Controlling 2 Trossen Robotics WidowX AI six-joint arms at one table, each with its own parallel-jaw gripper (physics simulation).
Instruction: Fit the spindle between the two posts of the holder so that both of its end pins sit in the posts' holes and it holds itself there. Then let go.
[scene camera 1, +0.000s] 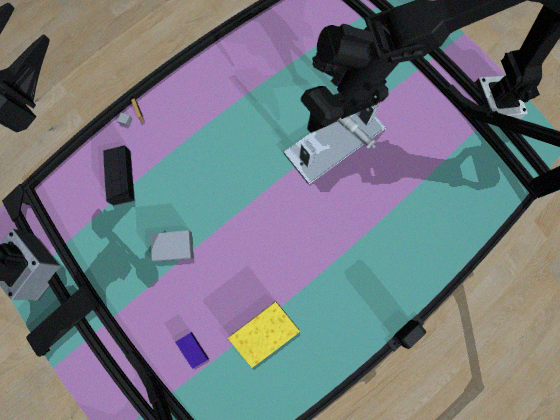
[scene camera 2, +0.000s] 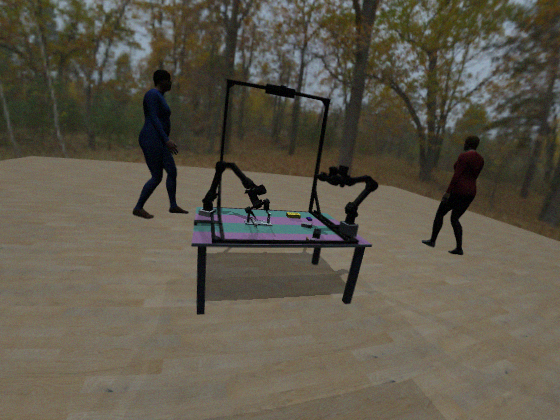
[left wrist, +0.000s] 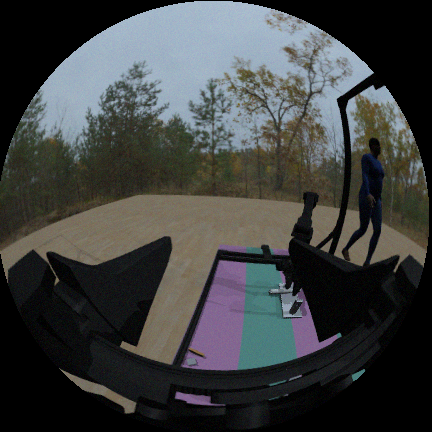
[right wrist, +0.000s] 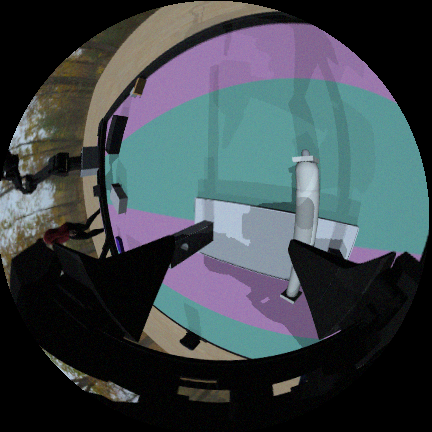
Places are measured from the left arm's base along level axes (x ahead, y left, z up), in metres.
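Where they show: left gripper, fingertip midpoint: (scene camera 1: 28, 20) (scene camera 2: 318, 177) (left wrist: 232, 244); right gripper, fingertip midpoint: (scene camera 2: 261, 216) (left wrist: 289, 292) (right wrist: 234, 244); left arm's base, origin of the base link: (scene camera 1: 10, 264) (scene camera 2: 349, 222) (right wrist: 80, 162); right arm's base, origin of the base link: (scene camera 1: 504, 94) (scene camera 2: 207, 209).
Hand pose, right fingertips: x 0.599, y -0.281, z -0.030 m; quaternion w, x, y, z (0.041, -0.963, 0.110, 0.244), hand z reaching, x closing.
Things, the pixels of their top centre, and the offset from my right fingertips. "*": a spot on its surface instead.
- white spindle, middle of its top: (right wrist: 304, 244) (scene camera 1: 345, 116) (left wrist: 285, 288) 0.052 m ahead, 0.014 m right, 0.033 m down
- holder's pale base plate, surface spot: (right wrist: 270, 235) (scene camera 1: 333, 134) * 0.016 m ahead, 0.015 m right, 0.057 m down
- upright post, middle of its top: (right wrist: 163, 254) (scene camera 1: 308, 146) (left wrist: 299, 299) 0.063 m back, 0.009 m right, 0.018 m up
- black block, middle of its top: (scene camera 1: 115, 173) (right wrist: 109, 133) 0.328 m back, 0.261 m left, 0.031 m down
- grey block, middle of its top: (scene camera 1: 170, 245) (right wrist: 113, 198) 0.356 m back, 0.076 m left, 0.040 m down
- purple block, middle of its top: (scene camera 1: 191, 351) (right wrist: 117, 245) 0.479 m back, 0.082 m right, 0.051 m down
- yellow sponge, middle of its top: (scene camera 1: 263, 335) 0.364 m back, 0.161 m right, 0.036 m down
- small grey cube, middle of its top: (scene camera 1: 123, 118) 0.235 m back, 0.349 m left, 0.051 m down
- orange stick, middle of its top: (scene camera 1: 135, 107) (right wrist: 135, 84) 0.201 m back, 0.339 m left, 0.042 m down
The white spindle (scene camera 1: 356, 131) (left wrist: 280, 291) (right wrist: 307, 200) lies crosswise over the holder's pale base plate (scene camera 1: 337, 147) (right wrist: 270, 235), nearer the post at the right. Its end pins point out past the plate's long sides, away from the posts' holes. One upright post (right wrist: 192, 242) shows its hole; the other is partly hidden by a finger in the right wrist view. My right gripper (right wrist: 234, 244) (scene camera 2: 259, 219) is open and empty above the holder, its fingers spread along the plate. My left gripper (left wrist: 232, 244) (scene camera 1: 25, 25) is open and empty, high and far left of the holder in scene camera 1.
In scene camera 1, a black block (scene camera 1: 118, 175), a grey block (scene camera 1: 172, 246), a purple block (scene camera 1: 192, 350) and a yellow sponge (scene camera 1: 264, 335) lie left of and below the holder. A small grey cube (scene camera 1: 124, 119) and an orange stick (scene camera 1: 137, 110) lie by the black frame rail (scene camera 1: 165, 77).
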